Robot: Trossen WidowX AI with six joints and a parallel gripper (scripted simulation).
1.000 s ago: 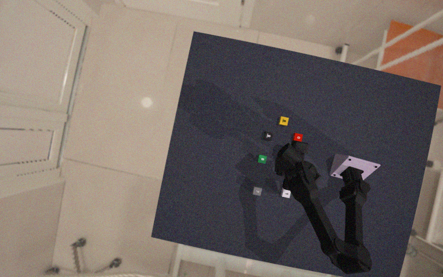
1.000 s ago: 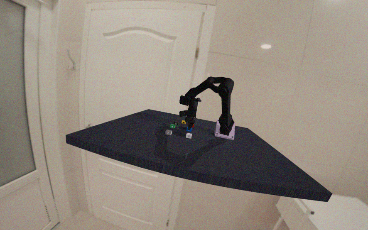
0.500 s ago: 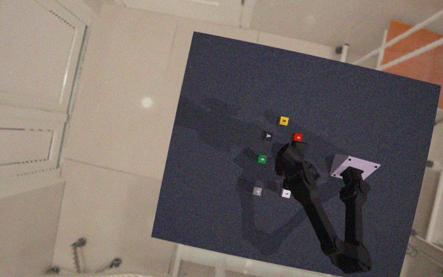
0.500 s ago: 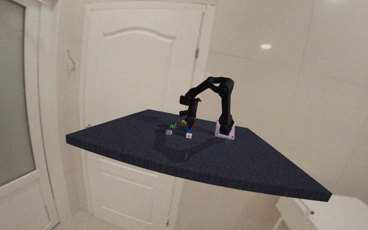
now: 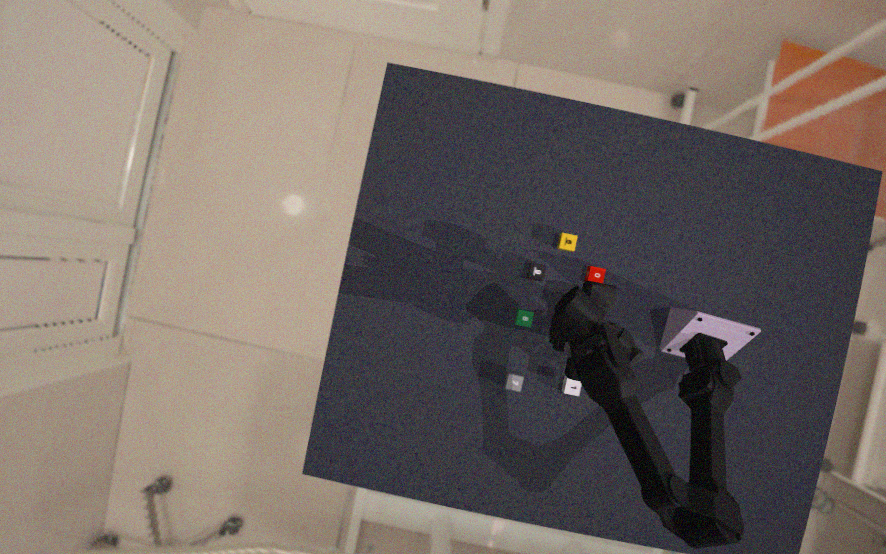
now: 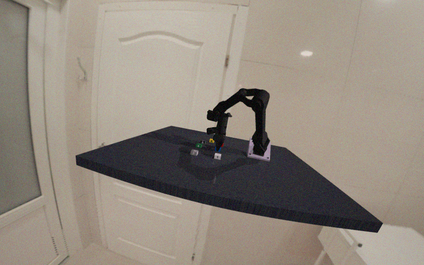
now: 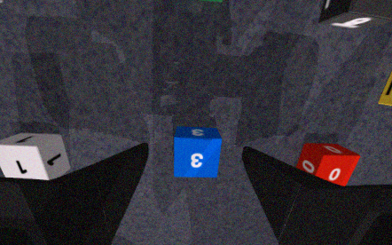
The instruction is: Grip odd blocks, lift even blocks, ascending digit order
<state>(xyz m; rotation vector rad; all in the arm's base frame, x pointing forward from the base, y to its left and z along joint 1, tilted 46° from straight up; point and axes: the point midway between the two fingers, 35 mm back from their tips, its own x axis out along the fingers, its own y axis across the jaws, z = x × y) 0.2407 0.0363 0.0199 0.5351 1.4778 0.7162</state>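
The blue block is right at my gripper tip. Also, from my gripper tip: green block: 11 cm ahead, 2 cm to the left; white block: 12 cm to the left, 2 cm behind; red block: 11 cm to the right.
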